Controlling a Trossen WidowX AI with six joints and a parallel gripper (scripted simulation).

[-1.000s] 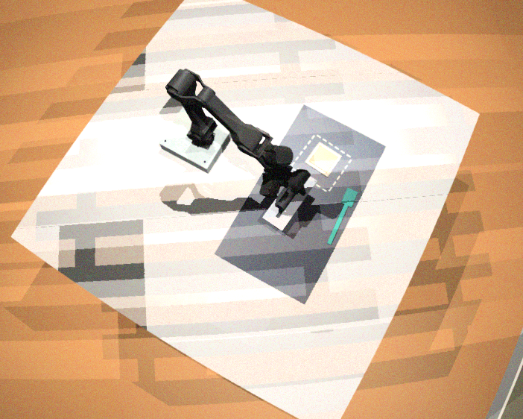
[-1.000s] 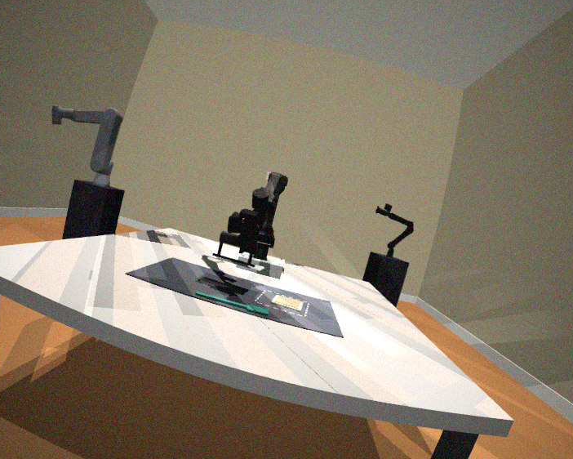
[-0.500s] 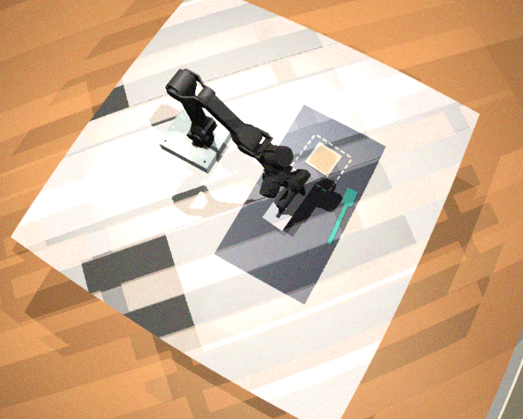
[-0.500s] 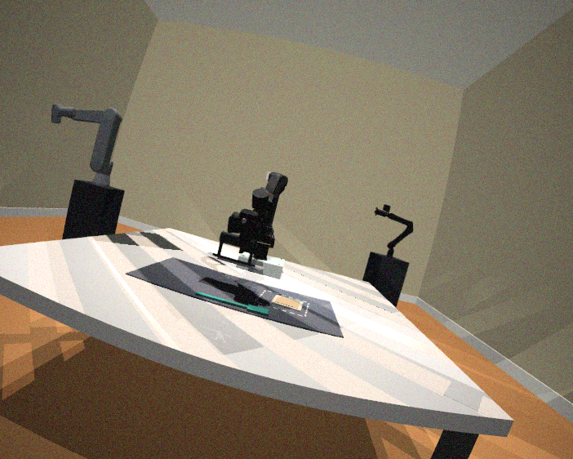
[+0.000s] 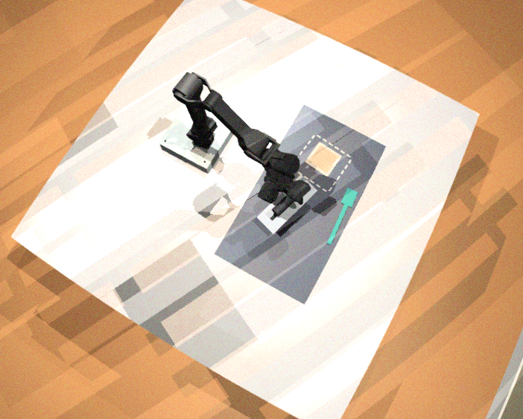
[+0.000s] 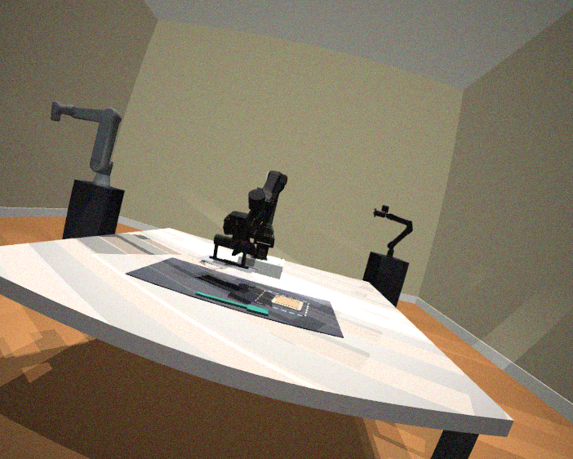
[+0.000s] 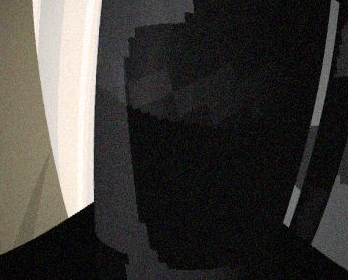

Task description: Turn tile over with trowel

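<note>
Now: gripper tip 2 cm past the black-handled tool, 1 cm to the right of it and 1 cm above it. The rest, counted from my gripper tip: cream tile 2 cm ahead, 22 cm to the left, 11 cm below; dark mat 1 cm ahead, 6 cm to the left, 14 cm below; teal trowel 15 cm ahead, 6 cm to the left, 11 cm below.
</note>
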